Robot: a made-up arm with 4 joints. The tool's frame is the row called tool.
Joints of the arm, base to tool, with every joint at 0 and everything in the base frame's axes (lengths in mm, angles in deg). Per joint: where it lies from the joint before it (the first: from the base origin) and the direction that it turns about. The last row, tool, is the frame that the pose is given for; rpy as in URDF.
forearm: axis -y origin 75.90 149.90 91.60
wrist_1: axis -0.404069 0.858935 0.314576 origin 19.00 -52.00 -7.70
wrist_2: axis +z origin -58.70 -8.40 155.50
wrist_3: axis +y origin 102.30 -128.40 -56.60
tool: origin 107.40 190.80 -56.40 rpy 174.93 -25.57 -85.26
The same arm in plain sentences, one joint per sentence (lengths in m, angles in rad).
The arm has four revolute joints in a row. What follows holds with every joint at zero, and every direction is one of the base frame's.
The first joint is mounted 0.0759 m along +x and 0.1499 m along +y and 0.0916 m along +z from the base frame's origin and turns about -y.
The second joint is mounted 0.019 m along +x and 0.052 m along -y and 0.0077 m along -z from the first joint and turns about the direction (-0.404104, 0.858909, 0.314603).
The third joint is mounted 0.0587 m along -x and 0.0084 m along -y and 0.1555 m along +z from the second joint and turns about +z.
The fourth joint is mounted 0.1023 m along +x and 0.1284 m along -y and 0.0566 m along -z from the third joint and turns about +y.
The tool frame, which is the frame that the pose is given for, is mounted 0.1074 m along +x and 0.1908 m along +y and 0.0564 m along -z from the fourth joint; its axes are the base frame's turned by roll 3.0531, pitch -0.4463 and yaw -1.4881 rad (as in URDF: about the fixed x, then y, then z).

